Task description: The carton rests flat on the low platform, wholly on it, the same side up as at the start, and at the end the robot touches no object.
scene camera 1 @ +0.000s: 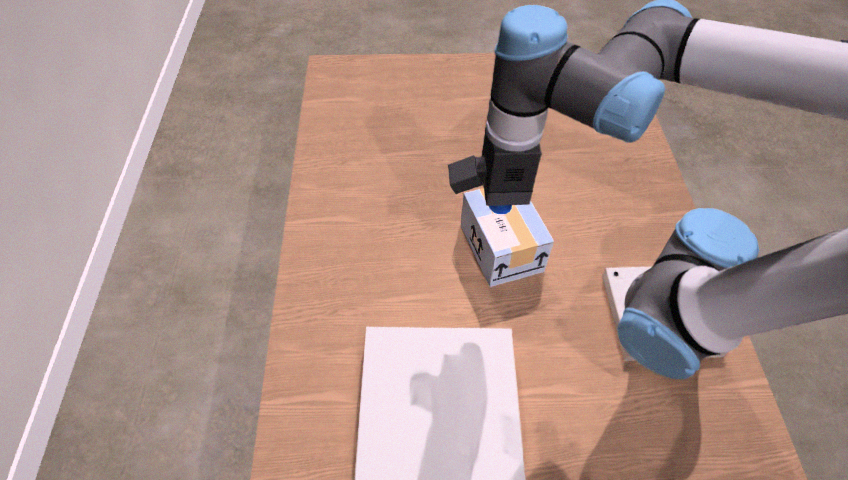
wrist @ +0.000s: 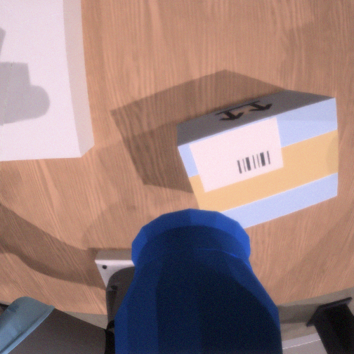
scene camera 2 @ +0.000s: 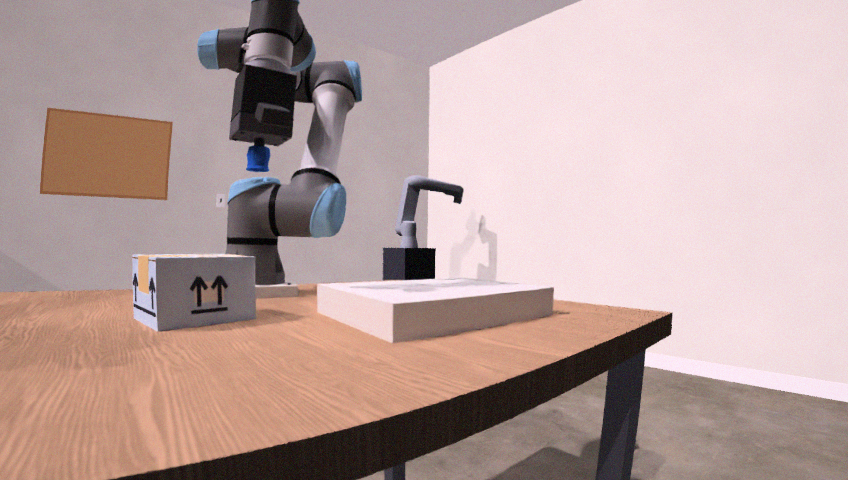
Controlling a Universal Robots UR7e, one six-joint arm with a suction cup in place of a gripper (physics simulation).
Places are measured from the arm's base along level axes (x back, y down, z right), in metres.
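Where they show: hand at its tool point: (scene camera 1: 500, 205) (scene camera 2: 257, 169).
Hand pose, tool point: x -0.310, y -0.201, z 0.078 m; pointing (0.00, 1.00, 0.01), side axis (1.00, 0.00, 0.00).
Observation:
Things, the pixels of their centre, and the offset from my tool point. Level surfaces: height alone.
- carton at the middle of its body: (scene camera 2: 193, 287) (scene camera 1: 504, 232) dx +0.039, dy +0.178, dz +0.087 m
- low platform at the middle of its body: (scene camera 1: 439, 428) (scene camera 2: 436, 301) dx -0.101, dy +0.202, dz -0.270 m
- wooden table at its surface level: dy +0.226 m
The carton (scene camera 1: 518, 237) (scene camera 2: 193, 291) (wrist: 260, 165) is a pale blue-white box with orange tape and a barcode label on top. It rests flat on the table, the arrows on its sides pointing up, apart from the platform. The low platform (scene camera 1: 386, 386) (scene camera 2: 470, 315) (wrist: 45, 142) is a white slab on the table, with arm shadows across its top. My gripper (scene camera 1: 501, 209) (scene camera 2: 258, 168) (wrist: 191, 222), a blue suction cup, points down with its suction off. It hangs clear above the carton's height in the scene camera 2 view, holding nothing.
The wooden table (scene camera 1: 333, 190) (scene camera 2: 89, 380) (wrist: 150, 30) carries my arm's white base plate (scene camera 1: 614, 291) (scene camera 2: 279, 290) (wrist: 114, 257), to one side of the carton and platform. A grey arm on a black block (scene camera 2: 408, 263) stands in the background. An orange-brown board (scene camera 2: 107, 154) hangs on the wall.

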